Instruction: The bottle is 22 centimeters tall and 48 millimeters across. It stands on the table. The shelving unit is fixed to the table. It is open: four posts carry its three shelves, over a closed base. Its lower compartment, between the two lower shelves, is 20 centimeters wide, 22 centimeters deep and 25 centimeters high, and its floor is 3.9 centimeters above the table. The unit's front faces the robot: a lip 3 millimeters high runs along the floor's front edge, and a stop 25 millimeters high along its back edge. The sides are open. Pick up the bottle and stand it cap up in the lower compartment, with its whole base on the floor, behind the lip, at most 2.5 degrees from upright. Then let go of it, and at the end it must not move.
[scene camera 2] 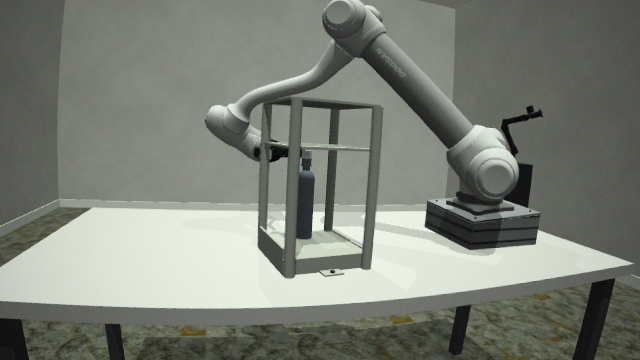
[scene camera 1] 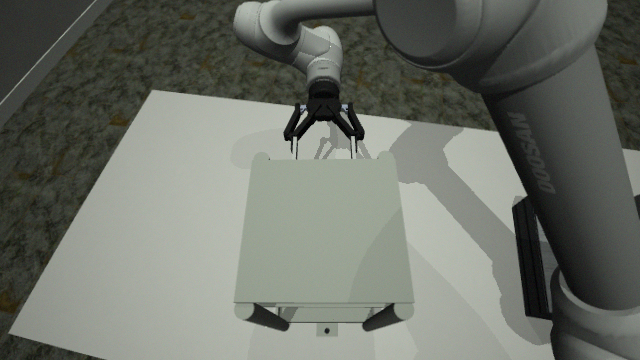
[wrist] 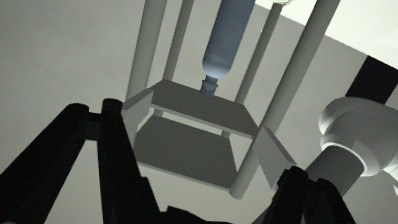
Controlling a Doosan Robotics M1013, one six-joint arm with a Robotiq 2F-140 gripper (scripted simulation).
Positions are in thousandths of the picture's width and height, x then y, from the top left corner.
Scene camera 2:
blue-grey bottle: 479, 496
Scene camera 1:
my gripper: 507, 460
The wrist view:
my gripper: 516, 538
shelving unit: 406, 645
